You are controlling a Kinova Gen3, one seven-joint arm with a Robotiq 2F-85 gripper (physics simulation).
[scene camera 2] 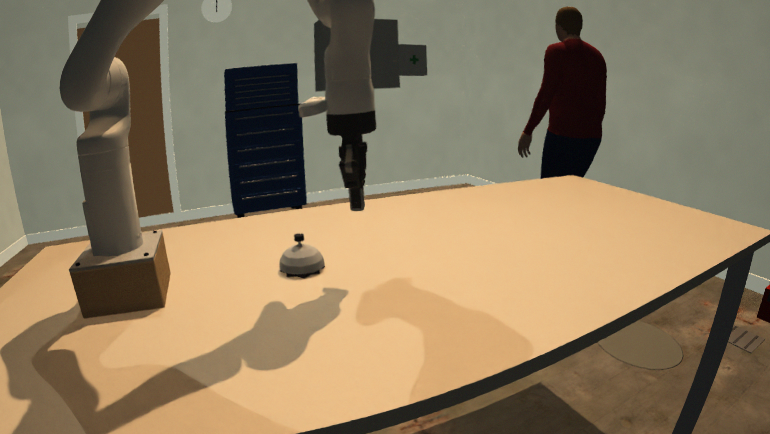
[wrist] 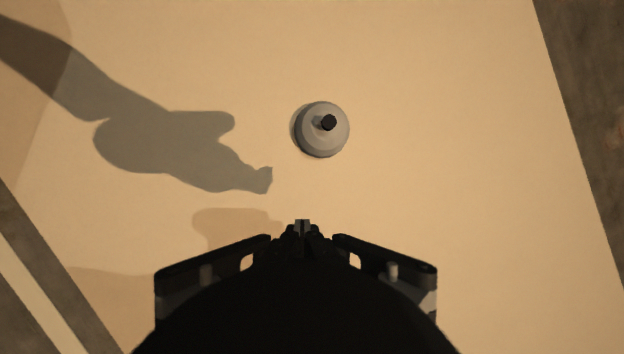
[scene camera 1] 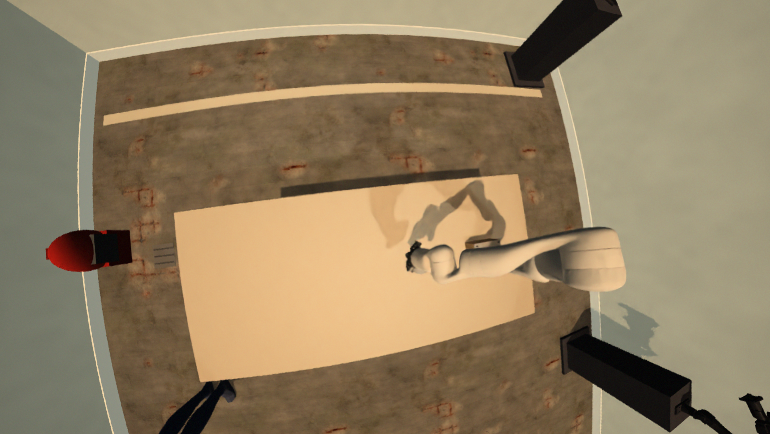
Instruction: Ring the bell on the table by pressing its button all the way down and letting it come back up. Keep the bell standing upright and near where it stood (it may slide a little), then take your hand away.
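Seen in the pictures: gripper, fingertip midpoint: (scene camera 2: 357,209) (wrist: 302,229) (scene camera 1: 407,255); arm's base, link origin: (scene camera 2: 119,246).
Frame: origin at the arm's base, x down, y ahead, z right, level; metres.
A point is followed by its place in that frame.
Observation:
The bell (scene camera 2: 301,259) @[y 0.329, x 0.058, z 0.054 m] (wrist: 322,140) @[y 0.351, x 0.048, z 0.035 m] is a grey dome with a black button (scene camera 2: 299,237) @[y 0.335, x 0.026, z 0.031 m] (wrist: 328,122) @[y 0.336, x 0.024, z 0.023 m] on a short stem. It stands upright on the table, and its button is up. In the overhead view the bell does not show, hidden under the arm. My gripper (scene camera 2: 356,208) @[y 0.418, x -0.030, z 0.107 m] (wrist: 302,229) @[y 0.418, x -0.030, z 0.107 m] is shut and empty, with its fingertips together. It points down and hangs above the table, clear of the bell. In the second scene view it is to the right of the bell and higher than the button. In the wrist view the bell lies beyond the fingertips, slightly right.
The tan table (scene camera 1: 296,280) @[y 0.932, x 0.090, z 0.067 m] (scene camera 2: 539,258) @[y 0.744, x 0.090, z 0.204 m] bears the arm's box-shaped base mount (scene camera 2: 121,291) @[y 0.004, x 0.051, z 0.082 m]. A blue cabinet (scene camera 2: 264,161) stands behind the table. A person in a red top (scene camera 2: 574,91) stands beyond the table's far edge. Arm shadows fall across the table top.

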